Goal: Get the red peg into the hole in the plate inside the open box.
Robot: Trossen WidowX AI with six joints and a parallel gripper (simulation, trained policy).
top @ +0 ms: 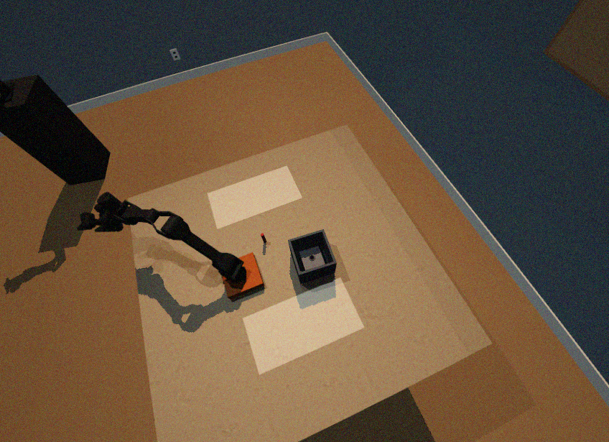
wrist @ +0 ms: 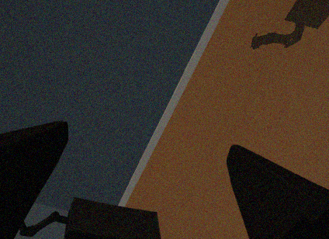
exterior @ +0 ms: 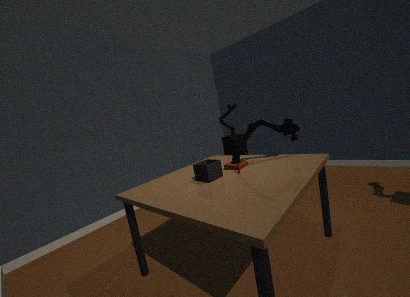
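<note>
My gripper tip is now 720 mm short of the red peg, 170 mm above it and 100 mm to the left of it. The rest, counted from my gripper tip: plate (920 mm ahead, 250 mm to the right, 160 mm below).
</note>
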